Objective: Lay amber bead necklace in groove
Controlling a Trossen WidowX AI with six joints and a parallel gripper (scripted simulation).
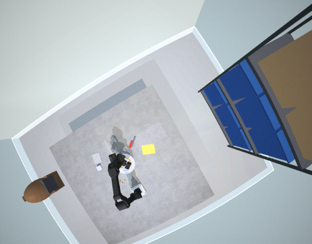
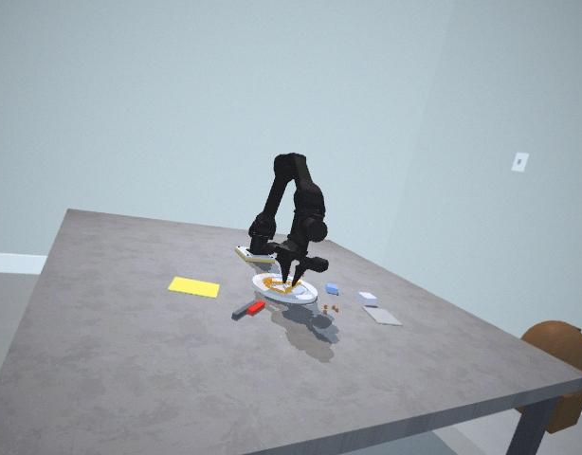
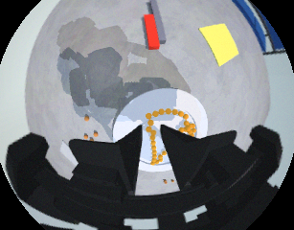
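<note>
Right now the round white bead board is 5 cm behind my gripper tip, 3 cm to the left of it and 3 cm below it. Round my gripper tip: yellow sheet (9 cm behind, 24 cm to the right, 3 cm below); blue block (1 cm behind, 20 cm to the left, 3 cm below); grey tool (6 cm ahead, 16 cm to the right, 3 cm below).
</note>
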